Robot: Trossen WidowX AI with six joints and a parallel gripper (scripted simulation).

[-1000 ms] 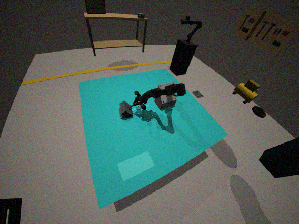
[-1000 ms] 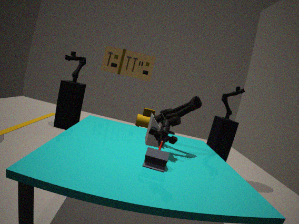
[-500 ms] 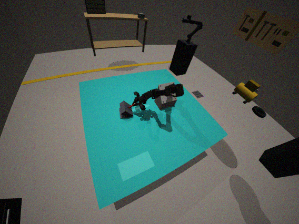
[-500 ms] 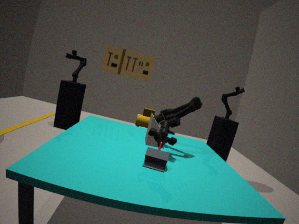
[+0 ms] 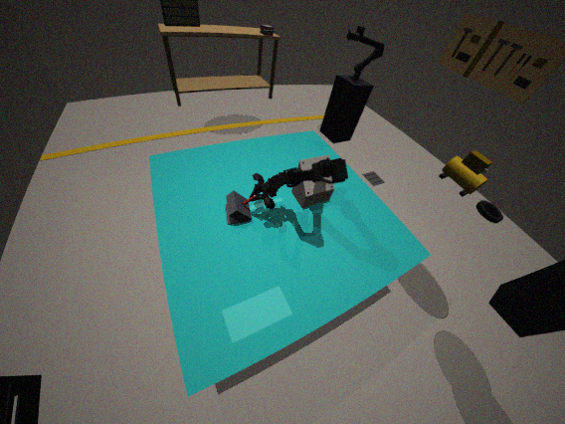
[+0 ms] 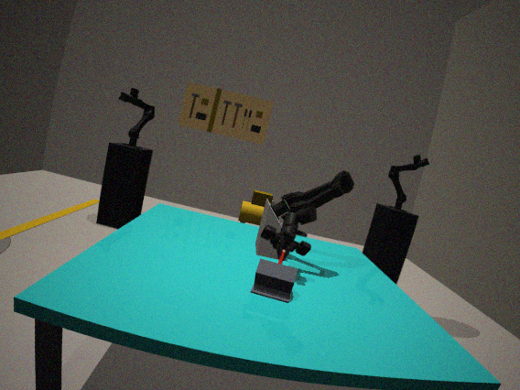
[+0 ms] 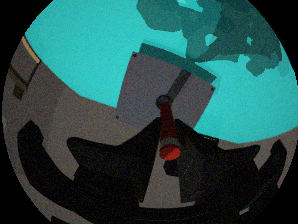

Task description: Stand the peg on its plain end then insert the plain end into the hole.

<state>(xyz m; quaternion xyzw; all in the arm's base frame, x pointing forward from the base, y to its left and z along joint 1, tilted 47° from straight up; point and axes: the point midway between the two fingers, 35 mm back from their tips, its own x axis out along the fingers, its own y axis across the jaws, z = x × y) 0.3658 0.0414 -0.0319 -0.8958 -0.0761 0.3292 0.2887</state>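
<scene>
Right now my gripper tip is 60 mm short of the sloped grey panel, 20 mm to the left of it and 50 mm above it. The rest, counted from my gripper tip: red peg 10 mm behind, 10 mm above.
</scene>
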